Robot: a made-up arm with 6 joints.
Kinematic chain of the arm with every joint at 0, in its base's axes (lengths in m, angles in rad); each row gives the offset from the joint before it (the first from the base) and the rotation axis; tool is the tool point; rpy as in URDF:
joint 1: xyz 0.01 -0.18 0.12 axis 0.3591 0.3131 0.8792
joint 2: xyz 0 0.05 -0.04 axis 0.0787 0.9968 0.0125
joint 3: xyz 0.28 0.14 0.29 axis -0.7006 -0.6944 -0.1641
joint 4: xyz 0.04 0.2 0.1 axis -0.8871 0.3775 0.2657
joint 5: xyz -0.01 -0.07 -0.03 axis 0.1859 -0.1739 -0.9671
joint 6: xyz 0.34 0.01 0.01 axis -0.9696 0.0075 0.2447
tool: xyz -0.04 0 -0.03 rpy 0.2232 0.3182 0.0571
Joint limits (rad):
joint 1: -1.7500..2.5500
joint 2: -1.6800..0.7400
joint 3: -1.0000..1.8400
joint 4: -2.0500..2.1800
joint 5: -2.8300..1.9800
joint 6: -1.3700..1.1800
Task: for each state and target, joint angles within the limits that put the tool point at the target. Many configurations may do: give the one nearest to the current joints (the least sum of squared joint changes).
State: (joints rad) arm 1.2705 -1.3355 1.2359 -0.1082 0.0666 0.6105
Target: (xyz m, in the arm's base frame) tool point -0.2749 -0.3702 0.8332
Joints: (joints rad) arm 1.1556 -1.4837 1.2764 -0.1599 -0.1936 0.6226
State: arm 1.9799 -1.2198 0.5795 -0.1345 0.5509 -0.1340
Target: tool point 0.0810 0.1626 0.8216
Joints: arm 1.7834 -0.3890 0.6205 -0.2252 -0.1501 -0.2883
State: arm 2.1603 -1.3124 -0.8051 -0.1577 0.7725 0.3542
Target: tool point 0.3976 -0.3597 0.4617
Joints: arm 2.3554 -1.6063 -0.6136 -0.0257 0.8461 0.3699
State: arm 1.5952 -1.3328 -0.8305 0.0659 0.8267 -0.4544
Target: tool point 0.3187 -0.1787 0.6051
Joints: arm 1.9487 -1.1344 -0.6705 0.2396 1.0294 -0.4652
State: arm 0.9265 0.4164 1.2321 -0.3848 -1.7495 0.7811
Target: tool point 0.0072 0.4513 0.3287
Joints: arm 1.0027 -0.1830 1.1762 -0.1856 -1.8437 0.7526
